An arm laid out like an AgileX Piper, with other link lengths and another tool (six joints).
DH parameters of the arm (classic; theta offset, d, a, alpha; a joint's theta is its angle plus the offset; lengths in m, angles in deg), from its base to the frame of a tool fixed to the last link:
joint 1: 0 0.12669 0 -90
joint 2: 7.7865 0 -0.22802 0
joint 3: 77.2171 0 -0.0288 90
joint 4: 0 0.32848 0 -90
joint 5: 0 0 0 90
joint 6: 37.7 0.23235 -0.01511 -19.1
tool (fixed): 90 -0.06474 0 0
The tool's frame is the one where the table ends.
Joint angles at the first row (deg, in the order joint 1, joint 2, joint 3, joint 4, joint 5, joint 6):
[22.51, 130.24, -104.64, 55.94, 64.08, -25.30]
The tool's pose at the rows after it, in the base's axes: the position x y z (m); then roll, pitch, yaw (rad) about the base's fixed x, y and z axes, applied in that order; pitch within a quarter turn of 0, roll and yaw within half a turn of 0:
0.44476 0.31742 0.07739 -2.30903 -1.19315 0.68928
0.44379 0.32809 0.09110 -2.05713 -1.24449 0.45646
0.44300 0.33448 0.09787 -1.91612 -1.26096 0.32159
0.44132 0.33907 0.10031 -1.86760 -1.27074 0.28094
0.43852 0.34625 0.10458 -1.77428 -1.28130 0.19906
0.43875 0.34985 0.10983 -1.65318 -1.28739 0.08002
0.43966 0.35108 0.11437 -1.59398 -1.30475 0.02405
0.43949 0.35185 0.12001 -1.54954 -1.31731 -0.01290
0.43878 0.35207 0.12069 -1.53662 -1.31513 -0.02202
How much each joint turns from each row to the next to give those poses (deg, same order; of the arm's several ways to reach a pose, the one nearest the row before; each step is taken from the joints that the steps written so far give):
[0.00, 0.00, 0.00, 6.66, 1.11, -2.98]
[0.00, 0.00, 0.00, 6.19, 1.10, -2.93]
[0.24, 0.00, 0.00, 2.94, 0.26, -1.21]
[0.40, 0.00, 0.00, 1.05, 0.00, -0.73]
[0.60, 0.00, 0.00, 1.79, 0.08, -1.00]
[0.09, -0.01, 0.00, 2.17, 0.17, -1.03]
[0.00, -0.24, 0.00, 0.90, 0.00, -1.13]
[0.00, -0.36, -0.14, 0.39, 0.33, -0.53]
[0.00, -0.02, 0.00, 0.14, 0.27, 0.00]

